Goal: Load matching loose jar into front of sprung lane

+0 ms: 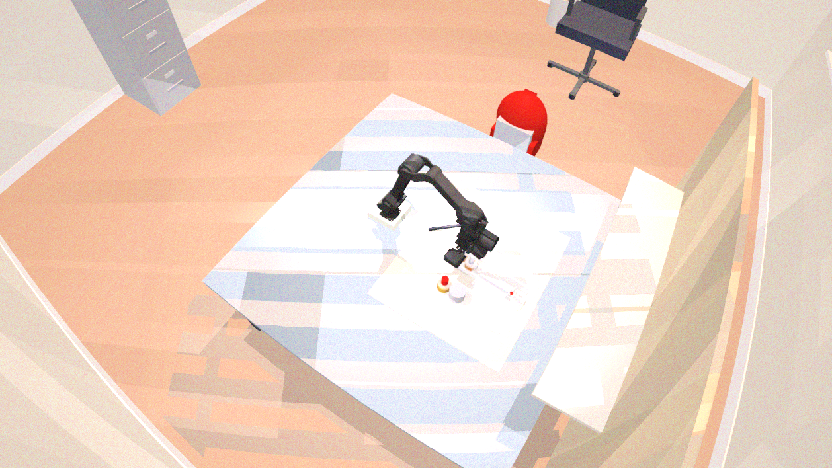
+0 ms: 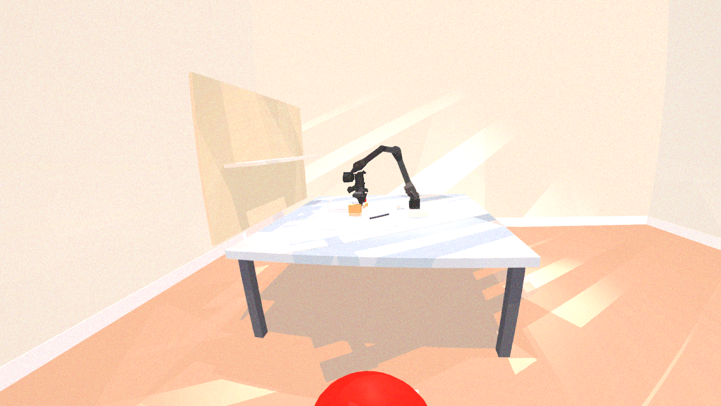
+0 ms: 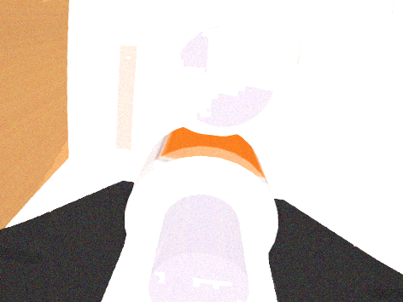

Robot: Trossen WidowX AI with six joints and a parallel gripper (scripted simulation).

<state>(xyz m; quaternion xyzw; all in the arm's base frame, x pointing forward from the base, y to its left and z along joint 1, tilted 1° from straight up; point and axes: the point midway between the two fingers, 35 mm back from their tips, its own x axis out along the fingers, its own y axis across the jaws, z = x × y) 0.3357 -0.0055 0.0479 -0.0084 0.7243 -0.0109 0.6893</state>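
My gripper tip is now 3 cm short of the orange box, 8 cm to the right of it and 1 cm above it. Also, from my gripper tip: red mark (23 cm ahead, 4 cm to the right, 2 cm above); white pusher lane (16 cm ahead, 2 cm to the right, 3 cm below); thin black rod (13 cm behind, 10 cm to the left, 4 cm below).
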